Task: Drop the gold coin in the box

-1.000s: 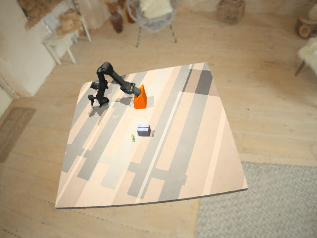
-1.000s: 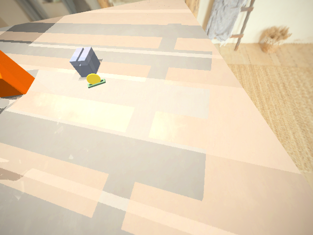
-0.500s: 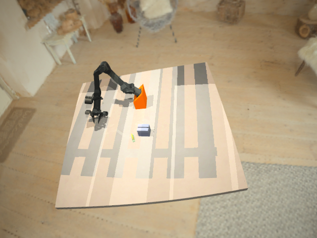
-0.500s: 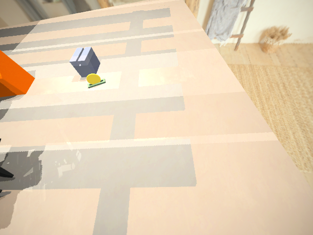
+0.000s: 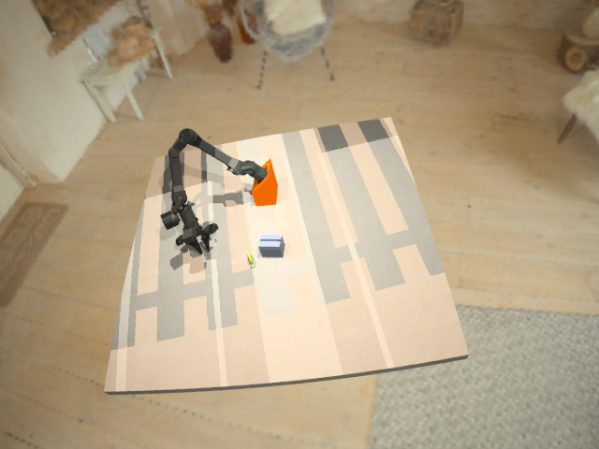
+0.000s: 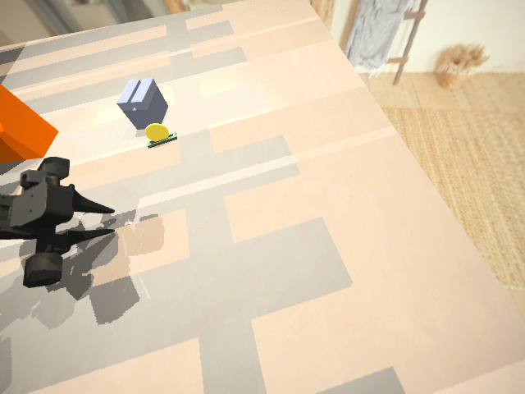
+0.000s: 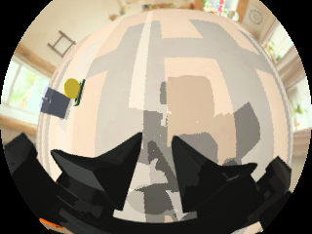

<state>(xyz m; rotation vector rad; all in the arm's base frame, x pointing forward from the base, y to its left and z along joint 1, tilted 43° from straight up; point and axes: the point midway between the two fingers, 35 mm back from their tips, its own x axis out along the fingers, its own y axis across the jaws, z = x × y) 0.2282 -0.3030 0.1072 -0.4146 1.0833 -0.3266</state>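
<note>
The gold coin is 80 mm ahead of my gripper tip, 200 mm to the left of it and 10 mm above it.
</note>
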